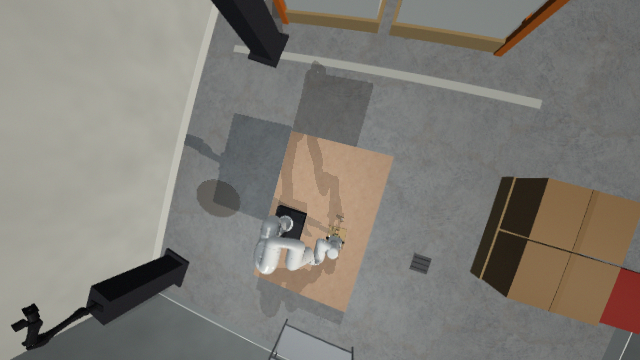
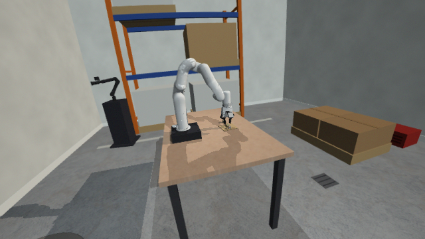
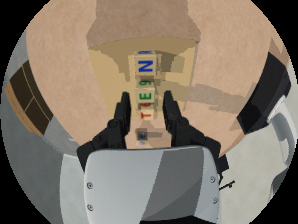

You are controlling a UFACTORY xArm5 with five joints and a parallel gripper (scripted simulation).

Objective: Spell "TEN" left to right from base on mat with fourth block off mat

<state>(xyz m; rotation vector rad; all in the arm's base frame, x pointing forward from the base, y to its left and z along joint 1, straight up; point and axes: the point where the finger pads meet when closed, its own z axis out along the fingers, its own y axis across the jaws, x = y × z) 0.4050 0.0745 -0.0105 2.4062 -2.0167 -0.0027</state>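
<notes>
Now: hand 50 mm above the tan mat.
</notes>
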